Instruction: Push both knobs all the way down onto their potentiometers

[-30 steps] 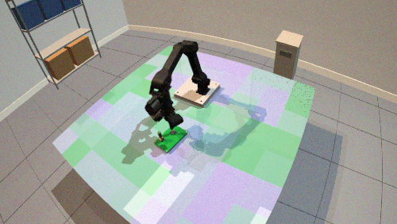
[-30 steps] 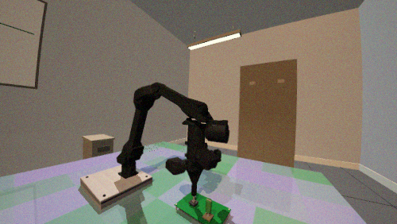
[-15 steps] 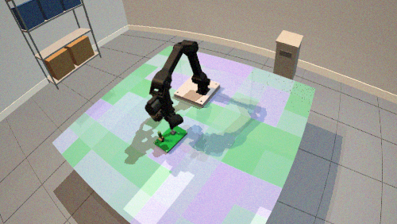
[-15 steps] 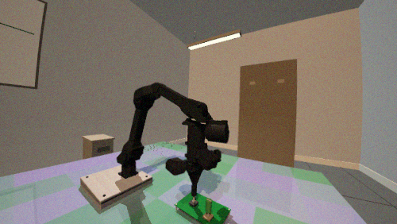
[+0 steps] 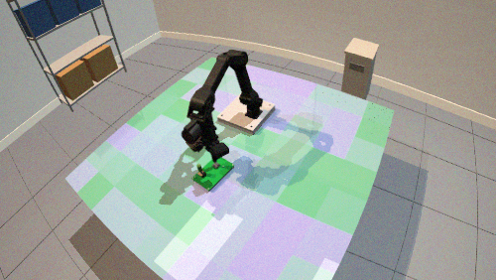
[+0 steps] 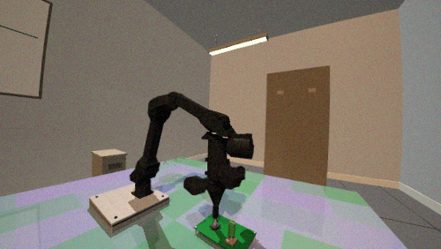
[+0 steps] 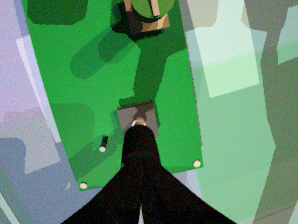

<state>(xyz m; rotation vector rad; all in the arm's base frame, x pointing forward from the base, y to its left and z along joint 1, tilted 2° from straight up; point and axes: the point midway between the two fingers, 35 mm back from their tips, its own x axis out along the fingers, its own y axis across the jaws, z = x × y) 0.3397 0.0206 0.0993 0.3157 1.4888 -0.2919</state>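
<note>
Right now the dark knob is 20 mm below my gripper tip. The rest, counted from my gripper tip: potentiometer knob 60 mm ahead, 30 mm to the right, 20 mm below.
</note>
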